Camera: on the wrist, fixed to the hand. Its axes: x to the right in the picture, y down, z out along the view.
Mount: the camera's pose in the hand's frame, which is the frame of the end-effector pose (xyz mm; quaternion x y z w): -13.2 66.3 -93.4 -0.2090 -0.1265 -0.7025 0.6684
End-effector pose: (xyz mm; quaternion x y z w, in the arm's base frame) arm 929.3 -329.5 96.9 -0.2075 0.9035 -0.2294 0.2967
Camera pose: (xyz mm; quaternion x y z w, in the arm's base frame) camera 864.2 -241.9 134.2 -0.8644 0.4685 -0.1467 0.1081
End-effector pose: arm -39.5 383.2 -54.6 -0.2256 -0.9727 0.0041 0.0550
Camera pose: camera 11.5 435.4 34.7 -0.5215 0.8164 0.2106 0.1306
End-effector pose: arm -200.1 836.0 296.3 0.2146 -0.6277 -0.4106 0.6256
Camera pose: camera -92.4 861.1 329.0 0.4017 -0.2621 -0.8723 0.0952
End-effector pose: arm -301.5 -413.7 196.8 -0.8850 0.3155 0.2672 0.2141
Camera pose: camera -323.2 -506.0 262.4 -0.8241 -0.4938 0.2061 0.1858
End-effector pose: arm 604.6 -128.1 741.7 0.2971 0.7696 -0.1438 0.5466
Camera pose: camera 577.7 -29.2 794.5 -0.4745 0.6840 -0.3568 0.4238
